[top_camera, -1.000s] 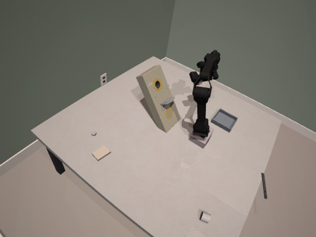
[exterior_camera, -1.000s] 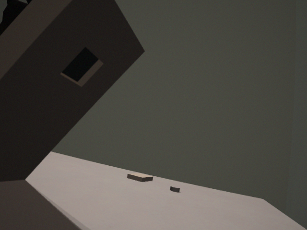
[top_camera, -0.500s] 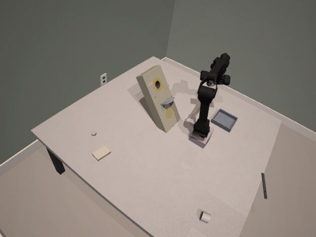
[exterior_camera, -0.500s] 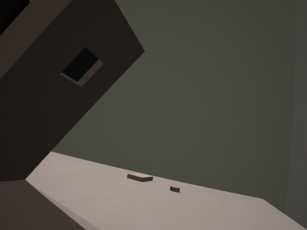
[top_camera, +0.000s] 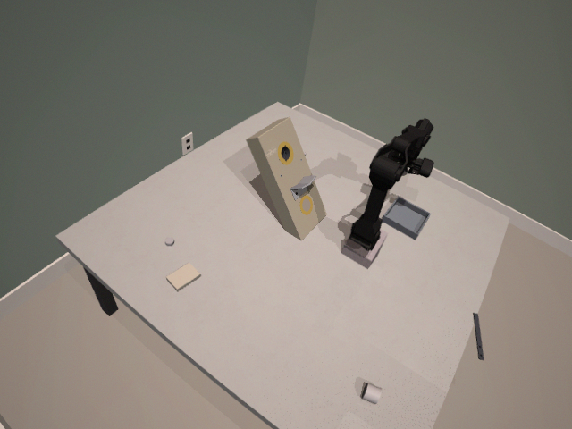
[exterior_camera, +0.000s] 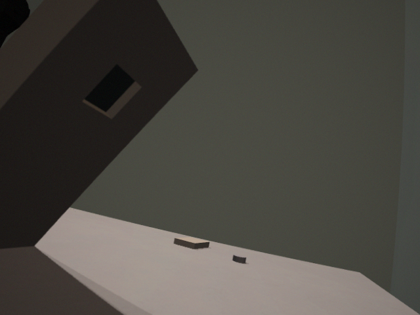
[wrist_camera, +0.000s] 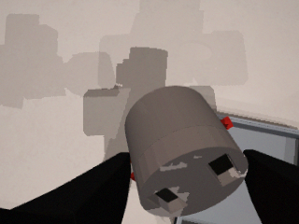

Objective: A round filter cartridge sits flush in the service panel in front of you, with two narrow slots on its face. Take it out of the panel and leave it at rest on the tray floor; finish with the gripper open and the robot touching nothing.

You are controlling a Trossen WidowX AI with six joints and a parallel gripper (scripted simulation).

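The grey tray lies 90 mm behind my gripper tip, 10 mm to the right of it and 190 mm below it. Round my gripper tip: tan service panel (260 mm ahead, 330 mm to the left, 40 mm below); white round cartridge (right at my gripper tip); grey bracket (210 mm ahead, 320 mm to the left, 60 mm below).
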